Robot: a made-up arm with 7 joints. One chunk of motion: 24 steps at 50 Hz.
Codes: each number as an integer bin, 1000 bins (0 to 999) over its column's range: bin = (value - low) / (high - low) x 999, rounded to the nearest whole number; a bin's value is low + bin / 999 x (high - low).
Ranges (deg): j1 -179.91..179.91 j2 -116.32..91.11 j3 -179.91..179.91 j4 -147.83..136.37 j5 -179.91..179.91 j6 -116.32..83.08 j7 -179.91..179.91
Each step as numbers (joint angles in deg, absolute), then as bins.
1 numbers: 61.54 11.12 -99.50 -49.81 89.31 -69.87 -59.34
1 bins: 670 614 223 345 747 233 335
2 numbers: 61.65 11.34 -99.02 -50.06 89.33 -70.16 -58.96
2 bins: 671 615 225 344 748 231 336
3 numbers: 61.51 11.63 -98.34 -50.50 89.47 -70.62 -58.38
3 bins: 670 616 226 342 748 229 337
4 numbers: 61.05 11.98 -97.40 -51.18 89.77 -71.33 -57.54
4 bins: 669 618 229 340 749 225 340
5 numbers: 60.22 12.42 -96.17 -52.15 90.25 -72.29 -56.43
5 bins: 667 620 232 336 750 221 343
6 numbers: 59.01 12.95 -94.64 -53.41 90.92 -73.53 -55.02
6 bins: 663 623 237 332 752 214 347
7 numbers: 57.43 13.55 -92.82 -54.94 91.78 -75.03 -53.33
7 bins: 659 625 242 327 754 207 351
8 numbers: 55.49 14.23 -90.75 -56.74 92.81 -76.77 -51.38
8 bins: 654 629 248 320 757 198 357
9 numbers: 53.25 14.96 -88.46 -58.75 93.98 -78.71 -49.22
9 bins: 647 632 254 313 760 188 363
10 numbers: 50.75 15.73 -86.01 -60.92 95.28 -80.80 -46.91
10 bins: 640 636 261 305 764 178 369
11 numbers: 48.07 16.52 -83.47 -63.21 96.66 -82.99 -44.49
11 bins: 633 640 268 297 768 167 376
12 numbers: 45.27 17.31 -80.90 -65.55 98.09 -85.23 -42.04
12 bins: 625 644 275 289 772 156 383
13 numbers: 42.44 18.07 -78.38 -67.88 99.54 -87.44 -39.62
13 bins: 617 647 282 281 776 145 389
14 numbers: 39.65 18.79 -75.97 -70.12 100.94 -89.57 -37.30
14 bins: 610 651 289 273 780 134 396
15 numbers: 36.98 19.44 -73.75 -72.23 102.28 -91.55 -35.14
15 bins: 602 654 295 266 783 124 402
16 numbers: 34.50 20.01 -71.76 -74.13 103.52 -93.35 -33.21
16 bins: 595 657 300 259 787 115 407
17 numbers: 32.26 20.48 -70.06 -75.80 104.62 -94.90 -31.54
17 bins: 589 659 305 253 790 107 412
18 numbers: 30.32 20.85 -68.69 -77.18 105.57 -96.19 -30.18
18 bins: 584 661 309 248 793 101 416
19 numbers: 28.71 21.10 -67.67 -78.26 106.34 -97.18 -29.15
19 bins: 579 662 312 245 795 96 419
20 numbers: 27.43 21.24 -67.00 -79.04 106.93 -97.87 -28.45
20 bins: 576 663 313 242 796 92 421
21 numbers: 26.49 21.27 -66.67 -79.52 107.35 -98.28 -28.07
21 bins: 573 663 314 240 798 90 422
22 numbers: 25.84 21.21 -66.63 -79.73 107.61 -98.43 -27.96
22 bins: 571 662 315 239 798 90 422
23 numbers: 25.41 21.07 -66.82 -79.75 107.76 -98.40 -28.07
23 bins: 570 662 314 239 799 90 422
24 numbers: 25.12 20.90 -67.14 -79.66 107.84 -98.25 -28.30
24 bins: 569 661 313 240 799 91 421
